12 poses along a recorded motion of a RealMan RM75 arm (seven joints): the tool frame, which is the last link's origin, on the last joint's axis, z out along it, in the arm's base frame.
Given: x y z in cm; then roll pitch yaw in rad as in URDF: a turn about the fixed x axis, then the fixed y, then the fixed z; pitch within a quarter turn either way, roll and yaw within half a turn.
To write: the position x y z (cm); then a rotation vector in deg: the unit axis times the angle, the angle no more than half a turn. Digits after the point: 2 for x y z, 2 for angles.
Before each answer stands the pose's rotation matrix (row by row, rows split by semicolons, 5 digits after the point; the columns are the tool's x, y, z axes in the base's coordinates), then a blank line. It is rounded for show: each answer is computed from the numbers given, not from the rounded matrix.
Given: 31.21 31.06 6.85 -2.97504 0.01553 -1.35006
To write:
0.21892 -0.96280 0.15841; -0.97562 -0.21341 0.05124; -0.01553 -0.16576 -0.98604

31.21 31.06 6.85 -134.06 107.46 -7.92
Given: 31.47 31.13 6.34 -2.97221 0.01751 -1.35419
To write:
0.21488 -0.96329 0.16093; -0.97648 -0.20896 0.05308; -0.01751 -0.16855 -0.98554

31.47 31.13 6.34 -133.69 107.63 -7.96
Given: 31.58 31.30 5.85 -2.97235 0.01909 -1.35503
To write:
0.21406 -0.96354 0.16050; -0.97663 -0.20790 0.05444; -0.01909 -0.16841 -0.98553

31.58 31.30 5.85 -133.60 107.67 -7.85
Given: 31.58 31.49 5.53 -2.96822 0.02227 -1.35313
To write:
0.21590 -0.96260 0.16370; -0.97616 -0.20896 0.05867; -0.02227 -0.17246 -0.98476

31.58 31.49 5.53 -133.45 107.37 -7.83
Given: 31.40 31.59 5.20 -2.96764 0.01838 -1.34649
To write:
0.22239 -0.96094 0.16471; -0.97478 -0.21597 0.05615; -0.01838 -0.17305 -0.98474

31.40 31.59 5.20 -133.89 106.96 -8.09
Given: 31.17 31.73 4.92 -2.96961 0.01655 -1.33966
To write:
0.22905 -0.95970 0.16285; -0.97327 -0.22295 0.05508; -0.01655 -0.17111 -0.98511

31.17 31.73 4.92 -134.37 106.57 -8.07
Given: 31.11 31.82 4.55 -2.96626 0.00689 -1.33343
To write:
0.23514 -0.95734 0.16795; -0.97194 -0.23037 0.04761; -0.00689 -0.17443 -0.98465

31.11 31.82 4.55 -134.85 106.18 -8.86
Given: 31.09 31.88 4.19 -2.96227 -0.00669 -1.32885
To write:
0.23959 -0.95502 0.17475; -0.97085 -0.23691 0.03634; 0.00669 -0.17836 -0.98394

31.09 31.88 4.19 -135.33 105.93 -9.98
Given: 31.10 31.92 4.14 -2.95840 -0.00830 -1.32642
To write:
0.24194 -0.95369 0.17873; -0.97025 -0.23937 0.03616; 0.00830 -0.18216 -0.98323

31.10 31.92 4.14 -135.36 105.67 -10.27
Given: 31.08 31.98 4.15 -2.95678 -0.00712 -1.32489
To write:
0.24343 -0.95308 0.17994; -0.96989 -0.24056 0.03795; 0.00712 -0.18376 -0.98295

31.08 31.98 4.15 -135.34 105.50 -10.26
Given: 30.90 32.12 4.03 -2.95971 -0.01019 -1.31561
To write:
0.25241 -0.95119 0.17755; -0.96757 -0.25005 0.03596; 0.01019 -0.18087 -0.98345

30.90 32.12 4.03 -136.01 104.98 -10.27
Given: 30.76 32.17 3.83 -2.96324 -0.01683 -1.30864
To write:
0.25913 -0.94974 0.17564; -0.96570 -0.25794 0.02998; 0.01683 -0.17738 -0.98400

30.76 32.17 3.83 -136.68 104.68 -10.52
